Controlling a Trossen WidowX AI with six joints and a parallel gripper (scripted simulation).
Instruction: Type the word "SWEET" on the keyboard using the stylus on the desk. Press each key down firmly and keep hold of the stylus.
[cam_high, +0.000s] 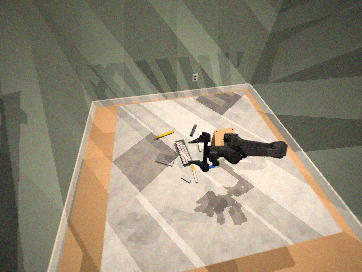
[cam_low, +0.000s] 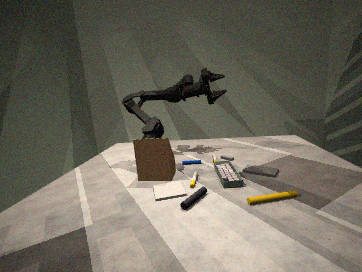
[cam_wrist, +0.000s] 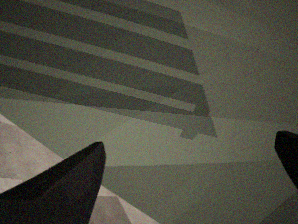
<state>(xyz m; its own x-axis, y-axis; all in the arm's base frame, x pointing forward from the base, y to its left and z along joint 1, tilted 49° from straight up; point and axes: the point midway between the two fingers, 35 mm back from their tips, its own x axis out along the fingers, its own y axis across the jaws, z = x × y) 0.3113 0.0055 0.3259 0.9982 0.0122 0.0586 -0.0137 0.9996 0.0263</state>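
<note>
Right now the blue stylus is 14 cm behind my gripper tip, 9 cm to the right of it and 37 cm below it. From my gripper tip the other things lie so: pale flat card (20 cm behind, 38 cm to the right, 37 cm below); long yellow cylinder (14 cm ahead, 40 cm to the right, 36 cm below); grey flat slab (14 cm ahead, 17 cm to the right, 37 cm below).
</note>
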